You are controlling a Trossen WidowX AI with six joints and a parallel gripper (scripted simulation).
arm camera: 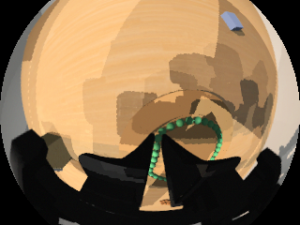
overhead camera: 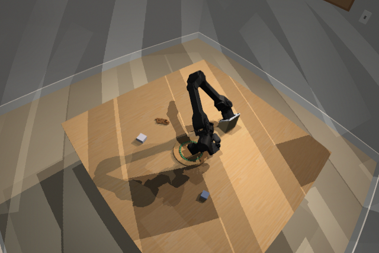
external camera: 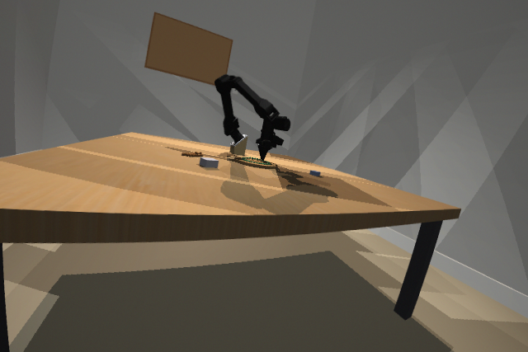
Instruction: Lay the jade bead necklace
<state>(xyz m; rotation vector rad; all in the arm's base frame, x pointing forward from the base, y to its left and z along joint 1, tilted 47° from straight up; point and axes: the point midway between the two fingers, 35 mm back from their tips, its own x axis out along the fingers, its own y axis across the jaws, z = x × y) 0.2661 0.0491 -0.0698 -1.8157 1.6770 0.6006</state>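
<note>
Right now the round wooden bead board is 50 mm ahead of my gripper tip, 40 mm to the right of it and 10 mm below it. Round my gripper tip: blue block: 220 mm to the left, 140 mm ahead, 10 mm below; pale grey block: 260 mm to the right, 250 mm ahead.
</note>
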